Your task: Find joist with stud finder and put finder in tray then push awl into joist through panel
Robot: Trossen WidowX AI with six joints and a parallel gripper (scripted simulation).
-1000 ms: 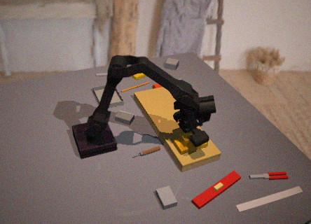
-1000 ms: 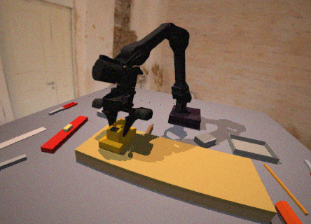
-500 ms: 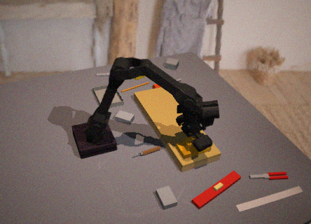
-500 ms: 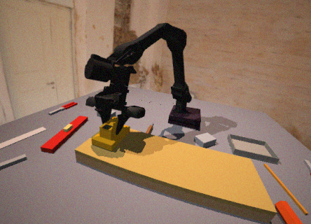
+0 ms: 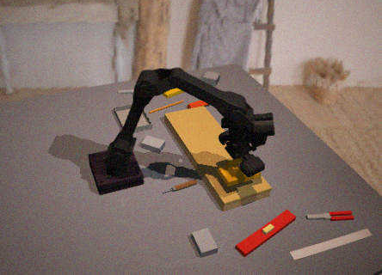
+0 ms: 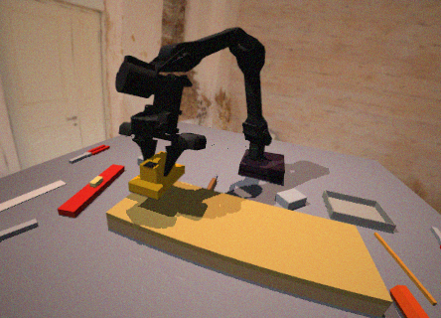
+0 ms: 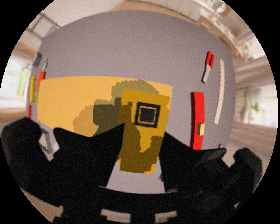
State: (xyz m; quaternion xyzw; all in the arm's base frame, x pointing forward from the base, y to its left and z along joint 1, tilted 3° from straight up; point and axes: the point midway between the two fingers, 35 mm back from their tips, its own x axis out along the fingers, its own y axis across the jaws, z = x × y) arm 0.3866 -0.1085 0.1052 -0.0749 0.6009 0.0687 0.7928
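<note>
My gripper tip is 460 mm to the right of the grey tray, 310 mm past it and 90 mm above it. From my gripper tip the other things lie so: yellow stud finder: 20 mm above, 10 mm ahead; then awl: 200 mm behind, 100 mm below, 40 mm to the left; then red level: 190 mm to the right, 90 mm below, 30 mm ahead.
</note>
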